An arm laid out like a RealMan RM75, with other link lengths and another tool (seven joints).
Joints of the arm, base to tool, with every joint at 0 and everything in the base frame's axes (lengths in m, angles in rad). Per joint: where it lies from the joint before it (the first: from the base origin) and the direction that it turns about. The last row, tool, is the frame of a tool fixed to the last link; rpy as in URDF.
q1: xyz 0.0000 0.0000 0.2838 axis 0 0 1
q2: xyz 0.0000 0.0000 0.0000 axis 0 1 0
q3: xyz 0.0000 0.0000 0.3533 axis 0 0 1
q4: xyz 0.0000 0.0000 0.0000 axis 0 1 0
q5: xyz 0.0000 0.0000 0.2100 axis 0 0 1
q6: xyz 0.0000 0.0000 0.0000 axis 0 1 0
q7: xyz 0.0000 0.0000 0.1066 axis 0 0 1
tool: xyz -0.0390 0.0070 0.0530 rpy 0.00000 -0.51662 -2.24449
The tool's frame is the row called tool.
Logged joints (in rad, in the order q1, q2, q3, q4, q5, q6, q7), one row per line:
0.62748, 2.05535, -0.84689, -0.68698, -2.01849, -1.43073, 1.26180
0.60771, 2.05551, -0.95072, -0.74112, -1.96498, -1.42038, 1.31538
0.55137, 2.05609, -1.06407, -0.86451, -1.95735, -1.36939, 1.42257
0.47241, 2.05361, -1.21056, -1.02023, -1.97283, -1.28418, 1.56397
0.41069, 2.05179, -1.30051, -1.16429, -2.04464, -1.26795, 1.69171
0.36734, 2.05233, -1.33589, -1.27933, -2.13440, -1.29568, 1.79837
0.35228, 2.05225, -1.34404, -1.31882, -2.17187, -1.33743, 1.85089
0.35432, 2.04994, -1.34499, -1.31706, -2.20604, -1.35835, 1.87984
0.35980, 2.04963, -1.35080, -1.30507, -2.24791, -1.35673, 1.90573
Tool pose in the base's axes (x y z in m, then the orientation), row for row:
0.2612, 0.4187, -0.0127, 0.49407, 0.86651, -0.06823, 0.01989
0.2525, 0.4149, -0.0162, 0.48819, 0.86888, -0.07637, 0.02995
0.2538, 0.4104, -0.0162, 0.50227, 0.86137, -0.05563, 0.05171
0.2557, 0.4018, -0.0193, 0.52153, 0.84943, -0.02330, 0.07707
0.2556, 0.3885, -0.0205, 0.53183, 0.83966, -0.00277, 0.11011
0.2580, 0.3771, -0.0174, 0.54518, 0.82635, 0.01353, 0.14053
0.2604, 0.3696, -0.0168, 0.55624, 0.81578, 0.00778, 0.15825
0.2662, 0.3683, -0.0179, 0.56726, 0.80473, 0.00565, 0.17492
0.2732, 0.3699, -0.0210, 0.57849, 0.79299, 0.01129, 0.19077
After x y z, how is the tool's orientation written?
As a quaternion, x y z w.
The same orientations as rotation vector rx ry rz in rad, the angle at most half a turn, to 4 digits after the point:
1.5328, 2.6883, -0.2117
1.5051, 2.6788, -0.2355
1.5280, 2.6205, -0.1692
1.5626, 2.5451, -0.0698
1.5629, 2.4676, -0.0081
1.5746, 2.3867, 0.0391
1.5907, 2.3330, 0.0222
1.6074, 2.2803, 0.0160
1.6251, 2.2277, 0.0317

